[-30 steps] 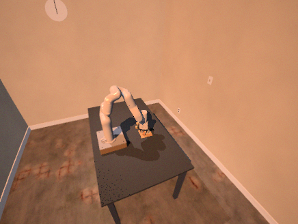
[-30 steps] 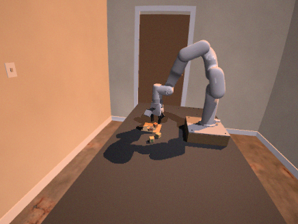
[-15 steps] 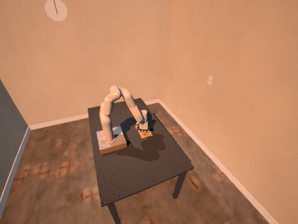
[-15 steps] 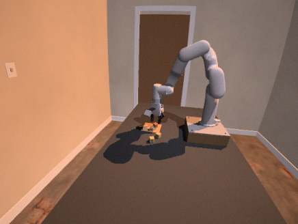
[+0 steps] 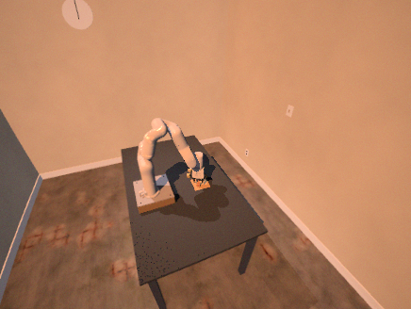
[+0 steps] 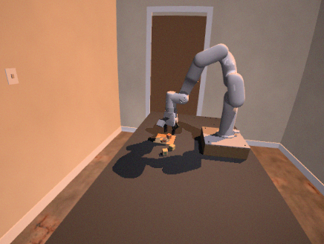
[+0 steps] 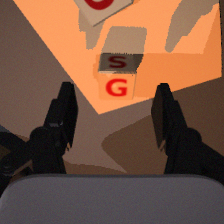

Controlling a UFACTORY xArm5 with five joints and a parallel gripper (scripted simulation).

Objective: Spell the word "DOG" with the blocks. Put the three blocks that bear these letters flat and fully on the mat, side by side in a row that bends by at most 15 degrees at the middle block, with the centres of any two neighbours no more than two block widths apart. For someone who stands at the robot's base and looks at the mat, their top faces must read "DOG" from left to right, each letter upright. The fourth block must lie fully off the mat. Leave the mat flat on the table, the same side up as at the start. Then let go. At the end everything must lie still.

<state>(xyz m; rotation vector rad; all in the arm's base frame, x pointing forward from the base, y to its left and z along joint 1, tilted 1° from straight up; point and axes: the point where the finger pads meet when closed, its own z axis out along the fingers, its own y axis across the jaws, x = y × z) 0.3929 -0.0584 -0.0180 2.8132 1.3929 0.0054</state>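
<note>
My hand is 30 mm short of the orange mat, 10 mm to the right of it and 60 mm above it.
</note>
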